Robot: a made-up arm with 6 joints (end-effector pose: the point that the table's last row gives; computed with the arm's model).
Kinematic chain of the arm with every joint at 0, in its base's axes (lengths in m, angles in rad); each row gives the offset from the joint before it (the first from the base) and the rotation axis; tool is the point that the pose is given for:
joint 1: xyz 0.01 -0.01 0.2 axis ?
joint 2: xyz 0 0.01 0.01 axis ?
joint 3: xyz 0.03 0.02 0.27 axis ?
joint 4: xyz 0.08 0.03 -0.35 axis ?
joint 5: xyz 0 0.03 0.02 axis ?
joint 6: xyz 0.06 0 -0.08 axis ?
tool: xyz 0.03 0 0
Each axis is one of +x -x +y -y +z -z.
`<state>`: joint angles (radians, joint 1 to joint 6).
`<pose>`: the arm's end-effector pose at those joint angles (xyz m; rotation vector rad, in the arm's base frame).
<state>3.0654 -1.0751 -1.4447 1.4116 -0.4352 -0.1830</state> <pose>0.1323 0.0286 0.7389 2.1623 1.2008 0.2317</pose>
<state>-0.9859 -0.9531 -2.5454 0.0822 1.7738 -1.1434</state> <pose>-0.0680 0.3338 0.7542 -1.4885 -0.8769 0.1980</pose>
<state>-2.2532 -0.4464 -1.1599 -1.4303 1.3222 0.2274</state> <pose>-0.2010 -0.2826 0.5312 -1.1521 1.3126 -1.8088</pose>
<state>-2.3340 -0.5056 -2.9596 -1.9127 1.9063 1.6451</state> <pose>0.2131 0.2444 0.7649 1.0061 0.5501 0.1615</pose>
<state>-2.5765 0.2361 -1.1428 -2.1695 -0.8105 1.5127</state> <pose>-0.2299 -0.3314 0.2740 -0.4913 -0.6442 -1.5347</pose>
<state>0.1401 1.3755 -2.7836 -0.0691 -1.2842 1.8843</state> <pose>0.5930 0.1406 0.3522 2.3448 -1.4726 -0.4214</pose>
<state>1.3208 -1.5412 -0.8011 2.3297 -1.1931 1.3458</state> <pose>0.0060 -0.0754 0.4643 -1.4712 -1.1743 2.2942</pose>
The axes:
joint 1: +z
joint 2: +y
joint 3: +y
joint 4: -z
joint 5: +y
joint 6: -z

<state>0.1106 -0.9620 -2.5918 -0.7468 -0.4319 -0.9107</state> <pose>-0.4688 0.1084 0.6797 1.7401 1.6709 0.4783</pose>
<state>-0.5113 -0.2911 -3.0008 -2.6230 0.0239 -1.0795</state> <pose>-0.0542 0.0796 0.8860 -2.6780 1.5895 -0.2665</pose>
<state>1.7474 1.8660 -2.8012 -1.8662 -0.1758 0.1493</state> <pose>-0.2402 0.5358 -0.1099 -0.2299 1.1996 -2.4922</pose>
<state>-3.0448 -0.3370 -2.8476 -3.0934 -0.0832 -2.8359</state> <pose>0.1303 -0.0213 0.8797 3.0604 0.7014 0.0632</pose>
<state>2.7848 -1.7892 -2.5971 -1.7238 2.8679 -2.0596</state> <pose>0.5137 -0.1832 0.2334 1.4598 -0.8736 2.4308</pose>
